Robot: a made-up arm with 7 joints. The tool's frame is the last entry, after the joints. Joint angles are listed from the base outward. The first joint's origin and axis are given. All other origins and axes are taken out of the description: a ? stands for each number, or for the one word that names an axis. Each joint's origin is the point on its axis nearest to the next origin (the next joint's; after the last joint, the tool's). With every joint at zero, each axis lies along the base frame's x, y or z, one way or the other. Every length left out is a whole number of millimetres.
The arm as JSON. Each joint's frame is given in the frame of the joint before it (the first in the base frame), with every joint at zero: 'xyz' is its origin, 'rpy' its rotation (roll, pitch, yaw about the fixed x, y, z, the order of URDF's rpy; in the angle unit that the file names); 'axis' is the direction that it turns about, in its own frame. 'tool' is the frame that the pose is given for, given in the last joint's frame.
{
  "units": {
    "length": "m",
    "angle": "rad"
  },
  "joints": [
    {
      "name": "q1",
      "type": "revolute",
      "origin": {
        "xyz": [
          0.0,
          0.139,
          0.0
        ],
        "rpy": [
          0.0,
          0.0,
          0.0
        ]
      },
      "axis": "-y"
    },
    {
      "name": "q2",
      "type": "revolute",
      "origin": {
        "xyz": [
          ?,
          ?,
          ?
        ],
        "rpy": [
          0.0,
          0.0,
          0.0
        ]
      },
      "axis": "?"
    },
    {
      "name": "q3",
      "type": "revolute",
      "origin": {
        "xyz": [
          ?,
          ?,
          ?
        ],
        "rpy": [
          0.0,
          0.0,
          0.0
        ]
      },
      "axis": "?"
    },
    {
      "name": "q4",
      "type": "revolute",
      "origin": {
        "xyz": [
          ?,
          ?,
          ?
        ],
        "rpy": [
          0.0,
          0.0,
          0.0
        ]
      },
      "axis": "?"
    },
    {
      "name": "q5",
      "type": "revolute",
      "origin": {
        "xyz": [
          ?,
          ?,
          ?
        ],
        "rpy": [
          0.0,
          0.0,
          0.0
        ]
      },
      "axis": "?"
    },
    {
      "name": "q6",
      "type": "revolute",
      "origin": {
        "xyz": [
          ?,
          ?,
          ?
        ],
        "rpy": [
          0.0,
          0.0,
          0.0
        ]
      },
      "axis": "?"
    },
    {
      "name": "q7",
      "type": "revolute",
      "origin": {
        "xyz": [
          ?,
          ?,
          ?
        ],
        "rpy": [
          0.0,
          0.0,
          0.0
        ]
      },
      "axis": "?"
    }
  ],
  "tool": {
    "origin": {
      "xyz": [
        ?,
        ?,
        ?
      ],
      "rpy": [
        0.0,
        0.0,
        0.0
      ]
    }
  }
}
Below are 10 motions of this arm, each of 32 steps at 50 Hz.
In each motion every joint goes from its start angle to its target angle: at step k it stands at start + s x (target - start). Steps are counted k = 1, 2, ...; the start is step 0. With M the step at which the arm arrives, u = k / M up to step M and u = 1 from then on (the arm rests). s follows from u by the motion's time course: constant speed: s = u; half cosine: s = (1 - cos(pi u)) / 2; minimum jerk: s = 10 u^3 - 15 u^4 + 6 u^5.
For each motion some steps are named. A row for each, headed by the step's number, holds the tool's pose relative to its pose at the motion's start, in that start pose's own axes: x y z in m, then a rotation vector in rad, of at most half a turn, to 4 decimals.
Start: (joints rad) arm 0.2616 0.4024 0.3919 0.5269 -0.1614 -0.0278 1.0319
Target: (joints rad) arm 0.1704 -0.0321 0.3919 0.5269 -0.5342 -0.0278 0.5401
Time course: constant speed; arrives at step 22
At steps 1, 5, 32:
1: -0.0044 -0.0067 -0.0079 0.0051 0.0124 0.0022
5: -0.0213 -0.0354 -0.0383 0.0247 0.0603 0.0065
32: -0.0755 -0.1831 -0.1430 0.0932 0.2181 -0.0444

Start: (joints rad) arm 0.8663 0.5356 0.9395 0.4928 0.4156 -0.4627 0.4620
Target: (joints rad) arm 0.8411 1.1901 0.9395 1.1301 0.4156 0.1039 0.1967
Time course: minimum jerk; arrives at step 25
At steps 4, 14, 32:
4: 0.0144 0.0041 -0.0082 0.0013 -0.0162 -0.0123
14: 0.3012 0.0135 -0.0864 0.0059 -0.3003 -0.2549
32: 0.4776 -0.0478 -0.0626 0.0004 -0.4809 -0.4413

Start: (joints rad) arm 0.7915 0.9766 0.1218 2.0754 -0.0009 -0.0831 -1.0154
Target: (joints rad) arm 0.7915 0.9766 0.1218 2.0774 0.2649 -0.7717 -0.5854
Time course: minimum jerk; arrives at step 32
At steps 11, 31, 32:
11: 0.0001 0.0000 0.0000 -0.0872 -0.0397 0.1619
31: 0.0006 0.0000 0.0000 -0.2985 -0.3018 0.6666
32: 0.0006 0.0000 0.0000 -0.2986 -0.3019 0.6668

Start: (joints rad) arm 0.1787 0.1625 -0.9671 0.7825 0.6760 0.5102 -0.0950
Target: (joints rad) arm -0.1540 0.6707 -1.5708 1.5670 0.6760 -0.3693 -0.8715
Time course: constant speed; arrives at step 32
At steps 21, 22, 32:
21: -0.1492 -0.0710 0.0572 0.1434 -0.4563 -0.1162
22: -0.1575 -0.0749 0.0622 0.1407 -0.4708 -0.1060
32: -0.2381 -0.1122 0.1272 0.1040 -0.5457 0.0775

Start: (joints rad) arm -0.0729 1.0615 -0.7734 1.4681 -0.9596 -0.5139 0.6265
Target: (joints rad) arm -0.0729 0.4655 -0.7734 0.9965 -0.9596 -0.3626 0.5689
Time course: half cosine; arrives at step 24
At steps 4, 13, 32:
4: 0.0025 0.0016 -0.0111 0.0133 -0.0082 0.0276
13: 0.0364 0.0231 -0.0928 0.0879 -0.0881 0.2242
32: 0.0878 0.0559 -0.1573 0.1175 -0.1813 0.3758

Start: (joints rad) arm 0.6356 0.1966 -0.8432 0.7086 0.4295 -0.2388 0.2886
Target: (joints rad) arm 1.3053 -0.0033 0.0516 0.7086 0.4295 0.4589 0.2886
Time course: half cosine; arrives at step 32
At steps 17, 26, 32:
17: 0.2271 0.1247 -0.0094 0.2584 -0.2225 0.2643
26: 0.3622 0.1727 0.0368 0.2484 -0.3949 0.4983
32: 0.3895 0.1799 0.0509 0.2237 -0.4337 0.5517

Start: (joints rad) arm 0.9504 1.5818 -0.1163 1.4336 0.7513 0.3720 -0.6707
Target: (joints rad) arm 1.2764 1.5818 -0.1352 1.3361 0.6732 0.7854 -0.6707
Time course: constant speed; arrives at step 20
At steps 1, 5, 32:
1: 0.0019 0.0042 -0.0022 0.0142 0.0134 -0.0057
5: 0.0092 0.0212 -0.0105 0.0699 0.0695 -0.0261
32: 0.0298 0.0901 -0.0335 0.2579 0.3161 -0.0666

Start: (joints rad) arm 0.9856 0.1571 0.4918 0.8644 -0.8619 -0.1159 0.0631
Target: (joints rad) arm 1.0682 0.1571 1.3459 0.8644 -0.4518 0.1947 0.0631
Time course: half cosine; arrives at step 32
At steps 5, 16, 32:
5: -0.0074 0.0087 0.0008 0.0340 0.0400 0.0586
16: -0.0680 0.0601 0.0200 0.2699 0.3129 0.5175
32: -0.1392 0.0825 0.0647 0.4999 0.5536 1.0805

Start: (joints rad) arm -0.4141 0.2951 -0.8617 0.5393 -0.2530 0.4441 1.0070
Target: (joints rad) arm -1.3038 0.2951 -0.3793 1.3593 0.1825 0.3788 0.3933
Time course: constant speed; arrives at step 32
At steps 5, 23, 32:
5: -0.0018 -0.0376 -0.0299 -0.0150 -0.1294 0.0174
23: -0.0359 -0.1619 -0.0729 0.0155 -0.5260 0.2876
32: -0.0662 -0.2126 -0.0642 0.0865 -0.6511 0.5005

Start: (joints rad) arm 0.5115 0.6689 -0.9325 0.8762 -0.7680 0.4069 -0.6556
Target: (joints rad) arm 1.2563 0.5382 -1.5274 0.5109 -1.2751 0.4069 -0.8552
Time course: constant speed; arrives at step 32
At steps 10, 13, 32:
10: -0.0037 0.0328 -0.0598 0.2255 -0.1284 -0.2113
13: -0.0075 0.0452 -0.0778 0.2936 -0.1644 -0.2817
32: -0.0625 0.1554 -0.1843 0.6909 -0.3574 -0.8106

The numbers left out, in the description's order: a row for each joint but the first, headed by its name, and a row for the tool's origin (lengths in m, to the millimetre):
q2: xyz 0.0 0.0 0.0, axis +x
q3: xyz 0.0 0.0 -0.268, axis +z
q4: xyz 0.0 0.0 0.0, axis -y
q5: xyz 0.0 0.0 -0.318, axis +z
q6: xyz 0.0 0.0 0.0, axis +y
q7: xyz 0.0 0.0 0.0, axis -x
tool: xyz 0.0 0.0 0.0

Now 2 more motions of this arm.
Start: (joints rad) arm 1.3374 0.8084 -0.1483 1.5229 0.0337 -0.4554 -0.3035
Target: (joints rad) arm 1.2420 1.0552 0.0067 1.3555 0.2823 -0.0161 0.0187
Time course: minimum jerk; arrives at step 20
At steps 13, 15, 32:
13: -0.0343 0.0905 0.0183 -0.1359 0.5017 -0.1088
15: -0.0374 0.1070 0.0203 -0.1521 0.5852 -0.1119
32: -0.0391 0.1200 0.0217 -0.1632 0.6497 -0.1110

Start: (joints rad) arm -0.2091 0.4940 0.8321 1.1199 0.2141 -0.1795 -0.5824
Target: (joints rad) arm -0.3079 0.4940 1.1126 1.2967 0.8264 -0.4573 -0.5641
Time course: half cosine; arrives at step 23
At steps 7, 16, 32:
7: 0.0111 0.0159 -0.0086 0.0656 -0.0122 0.1586
16: 0.0438 0.0622 -0.0279 0.2539 -0.0856 0.5824
32: 0.0566 0.0801 -0.0333 0.3243 -0.1245 0.7346

